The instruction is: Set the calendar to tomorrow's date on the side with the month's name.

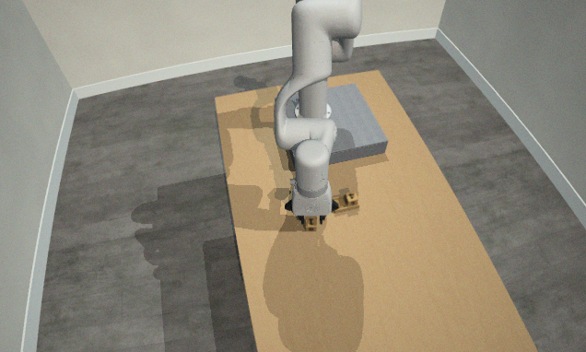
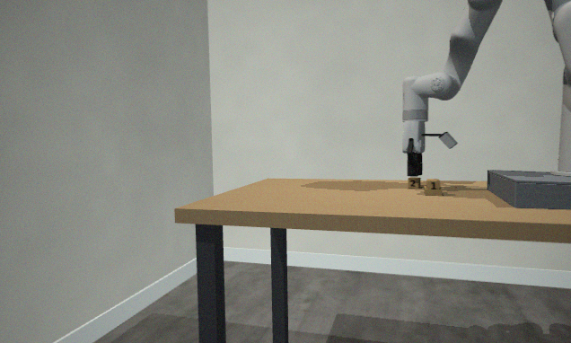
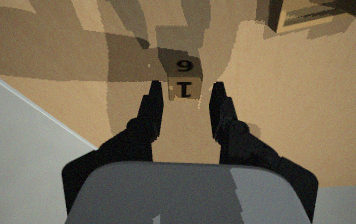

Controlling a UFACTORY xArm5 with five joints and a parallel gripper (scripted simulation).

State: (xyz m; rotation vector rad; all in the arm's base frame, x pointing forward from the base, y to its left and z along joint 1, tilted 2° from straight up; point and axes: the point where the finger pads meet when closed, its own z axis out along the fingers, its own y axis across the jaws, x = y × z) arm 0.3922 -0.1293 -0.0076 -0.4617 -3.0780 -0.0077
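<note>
Now: the wooden cube 4 cm below my hand. Also, from my hand: wooden tray (12 cm to the left, 5 cm below, 4 cm behind).
</note>
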